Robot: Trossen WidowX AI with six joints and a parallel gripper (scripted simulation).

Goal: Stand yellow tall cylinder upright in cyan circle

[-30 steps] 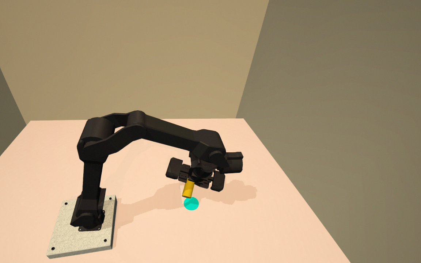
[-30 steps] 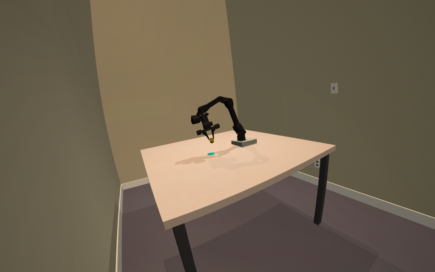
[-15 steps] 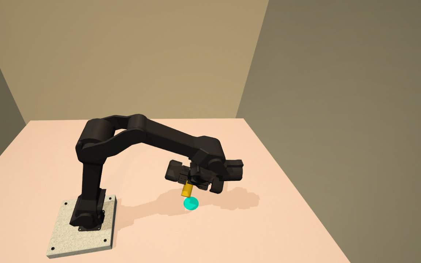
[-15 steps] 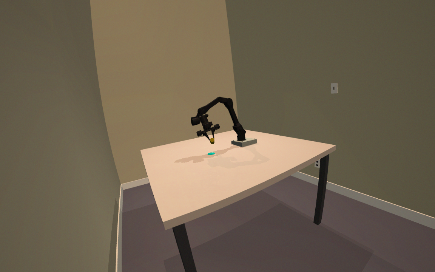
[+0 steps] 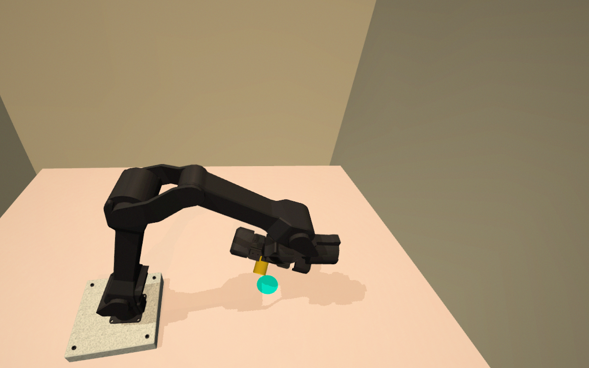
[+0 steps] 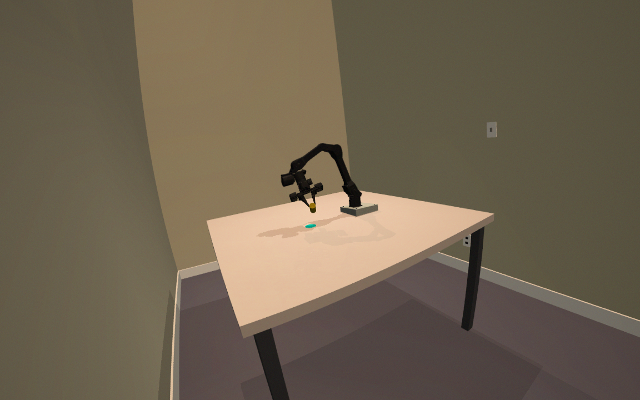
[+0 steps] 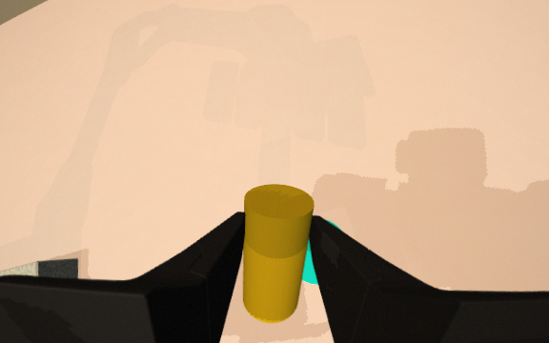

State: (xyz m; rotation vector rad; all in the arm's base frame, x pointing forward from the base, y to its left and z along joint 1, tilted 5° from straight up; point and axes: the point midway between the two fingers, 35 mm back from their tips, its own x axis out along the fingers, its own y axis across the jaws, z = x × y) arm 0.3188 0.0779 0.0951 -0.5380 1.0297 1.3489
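Now: the cyan circle 2 cm ahead of my gripper tip, 2 cm to the right of it and 11 cm below it. From my gripper tip the other things lie so: yellow tall cylinder: 1 cm behind, 1 cm to the right, 2 cm below.
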